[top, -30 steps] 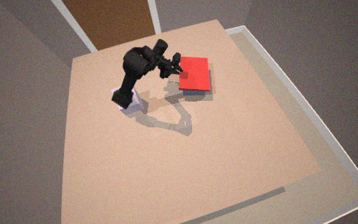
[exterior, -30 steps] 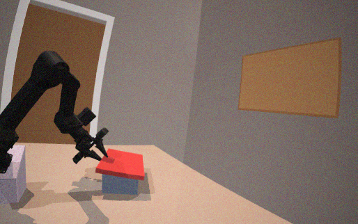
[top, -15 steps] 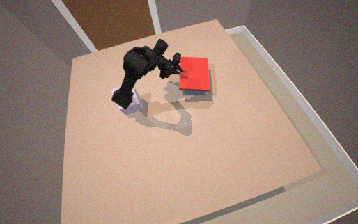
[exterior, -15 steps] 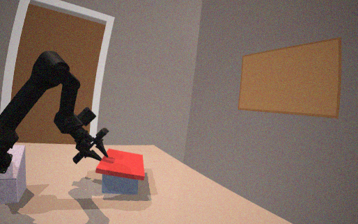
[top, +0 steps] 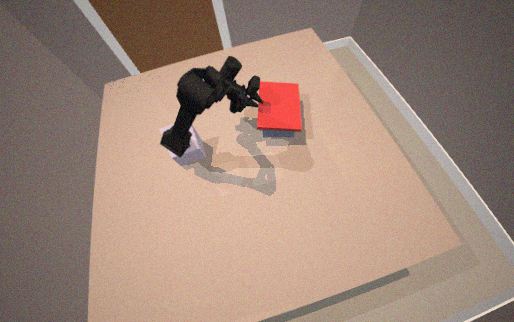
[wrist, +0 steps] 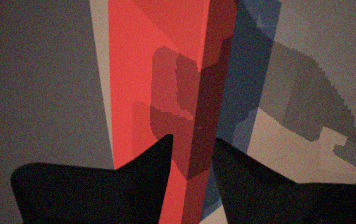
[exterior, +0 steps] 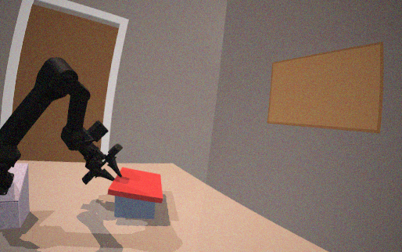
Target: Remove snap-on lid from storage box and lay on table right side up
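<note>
My gripper tip is 70 mm short of the red lid and 20 mm to the left of it. From my gripper tip the other things lie so: box: 70 mm ahead, 50 mm below, 20 mm to the right.
</note>
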